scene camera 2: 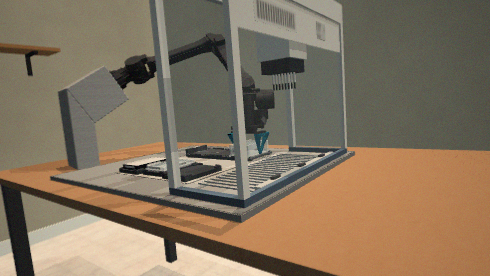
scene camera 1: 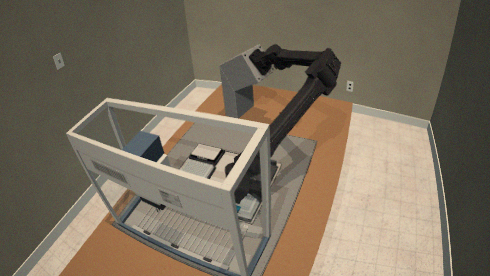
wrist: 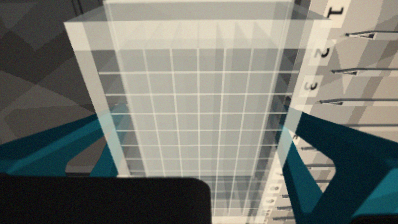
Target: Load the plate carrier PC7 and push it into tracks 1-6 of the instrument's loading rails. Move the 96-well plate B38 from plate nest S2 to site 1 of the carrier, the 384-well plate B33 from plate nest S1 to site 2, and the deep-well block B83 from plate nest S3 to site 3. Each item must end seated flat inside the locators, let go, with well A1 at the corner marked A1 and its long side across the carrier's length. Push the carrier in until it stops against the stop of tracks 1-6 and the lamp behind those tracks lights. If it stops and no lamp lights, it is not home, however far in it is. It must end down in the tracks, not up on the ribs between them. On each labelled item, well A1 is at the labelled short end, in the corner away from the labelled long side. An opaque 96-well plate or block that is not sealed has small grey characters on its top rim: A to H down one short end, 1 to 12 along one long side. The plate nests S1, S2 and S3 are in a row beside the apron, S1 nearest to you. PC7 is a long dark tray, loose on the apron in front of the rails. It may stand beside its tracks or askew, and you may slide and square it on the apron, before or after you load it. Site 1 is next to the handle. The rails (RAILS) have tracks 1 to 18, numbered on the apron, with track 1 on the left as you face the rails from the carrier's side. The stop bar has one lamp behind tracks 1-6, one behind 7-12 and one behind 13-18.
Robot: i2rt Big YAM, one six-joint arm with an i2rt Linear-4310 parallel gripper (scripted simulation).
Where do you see a deep-well block B83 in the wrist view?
197, 114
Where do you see a carrier PC7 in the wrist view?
At 50, 91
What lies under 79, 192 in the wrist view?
My gripper.
